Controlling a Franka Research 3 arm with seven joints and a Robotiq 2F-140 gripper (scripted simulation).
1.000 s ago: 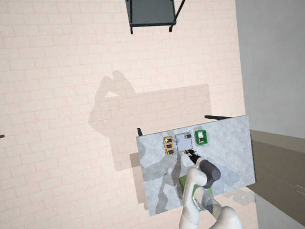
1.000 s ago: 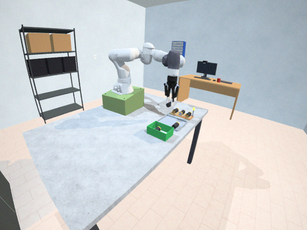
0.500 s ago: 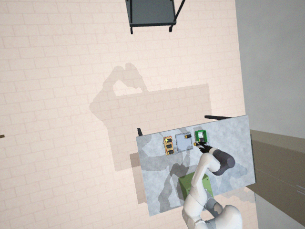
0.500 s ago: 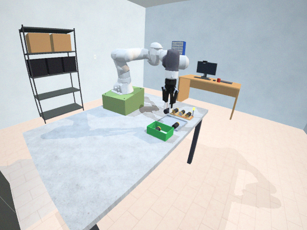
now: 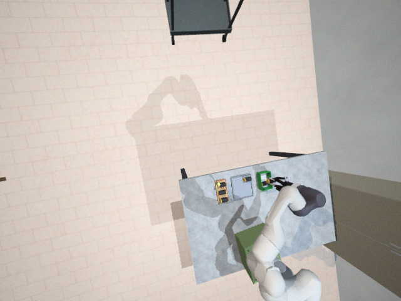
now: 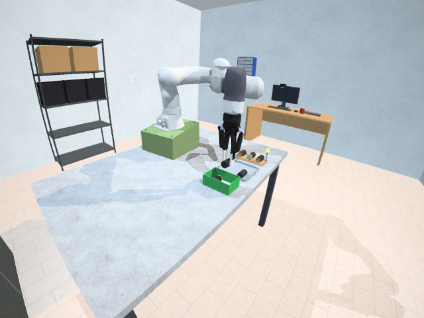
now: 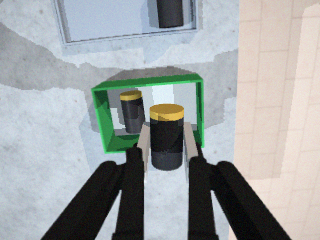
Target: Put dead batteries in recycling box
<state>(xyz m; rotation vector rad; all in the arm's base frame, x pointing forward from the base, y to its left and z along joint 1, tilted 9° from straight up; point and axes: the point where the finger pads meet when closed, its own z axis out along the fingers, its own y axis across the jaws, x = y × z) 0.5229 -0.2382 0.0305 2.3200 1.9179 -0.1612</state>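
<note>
My gripper is now 30 mm past the green recycling box and 140 mm above it. Round my hand: grey tray 20 mm behind, 200 mm to the left, 150 mm below; post 90 mm ahead, 410 mm to the left, 120 mm below.
</note>
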